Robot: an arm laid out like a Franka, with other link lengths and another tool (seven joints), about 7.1 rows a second.
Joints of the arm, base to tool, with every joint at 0 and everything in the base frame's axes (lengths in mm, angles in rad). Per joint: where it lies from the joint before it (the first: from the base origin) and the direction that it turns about. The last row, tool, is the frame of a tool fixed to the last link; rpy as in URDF.
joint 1: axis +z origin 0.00 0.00 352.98
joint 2: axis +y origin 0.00 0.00 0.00
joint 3: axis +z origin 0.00 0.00 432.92
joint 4: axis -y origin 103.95 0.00 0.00
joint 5: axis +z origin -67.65 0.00 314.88
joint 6: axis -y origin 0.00 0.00 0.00
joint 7: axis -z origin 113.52 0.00 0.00
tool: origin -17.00 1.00 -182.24 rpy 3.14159 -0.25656 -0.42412
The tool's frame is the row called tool.
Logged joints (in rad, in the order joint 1, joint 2, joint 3, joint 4, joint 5, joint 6, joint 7), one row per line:
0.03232, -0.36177, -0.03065, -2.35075, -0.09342, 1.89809, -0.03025
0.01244, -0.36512, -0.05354, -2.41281, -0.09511, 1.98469, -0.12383
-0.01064, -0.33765, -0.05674, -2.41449, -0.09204, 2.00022, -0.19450
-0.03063, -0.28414, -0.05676, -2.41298, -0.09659, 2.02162, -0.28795
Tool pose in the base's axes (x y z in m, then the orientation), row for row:
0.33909, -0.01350, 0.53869, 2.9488, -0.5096, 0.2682
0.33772, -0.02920, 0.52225, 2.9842, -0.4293, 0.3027
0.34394, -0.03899, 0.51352, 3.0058, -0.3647, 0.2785
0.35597, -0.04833, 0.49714, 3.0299, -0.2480, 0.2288
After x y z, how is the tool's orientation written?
As a rotation vector, in radians.
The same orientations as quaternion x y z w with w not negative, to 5 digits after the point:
0.97916, -0.16921, 0.08906, 0.06849
0.98333, -0.14146, 0.09974, 0.05573
0.98729, -0.11979, 0.09148, 0.05046
0.99278, -0.08126, 0.07497, 0.04646

